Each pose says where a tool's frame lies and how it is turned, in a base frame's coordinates. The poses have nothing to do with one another.
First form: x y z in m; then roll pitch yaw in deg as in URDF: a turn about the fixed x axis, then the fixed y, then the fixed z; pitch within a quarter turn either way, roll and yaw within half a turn.
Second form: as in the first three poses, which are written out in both.
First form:
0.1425, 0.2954, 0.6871, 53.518, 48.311, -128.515
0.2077, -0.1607, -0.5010, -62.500, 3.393, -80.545
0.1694, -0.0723, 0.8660, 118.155, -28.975, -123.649
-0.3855, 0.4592, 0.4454, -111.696, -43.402, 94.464
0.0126, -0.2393, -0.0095, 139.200, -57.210, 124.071
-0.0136, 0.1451, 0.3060, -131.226, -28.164, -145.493
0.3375, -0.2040, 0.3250, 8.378, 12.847, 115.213
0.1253, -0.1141, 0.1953, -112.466, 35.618, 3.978
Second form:
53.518, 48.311, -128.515, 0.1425, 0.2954, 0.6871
-62.500, 3.393, -80.545, 0.2077, -0.1607, -0.5010
118.155, -28.975, -123.649, 0.1694, -0.0723, 0.8660
-111.696, -43.402, 94.464, -0.3855, 0.4592, 0.4454
139.200, -57.210, 124.071, 0.0126, -0.2393, -0.0095
-131.226, -28.164, -145.493, -0.0136, 0.1451, 0.3060
8.378, 12.847, 115.213, 0.3375, -0.2040, 0.3250
-112.466, 35.618, 3.978, 0.1253, -0.1141, 0.1953

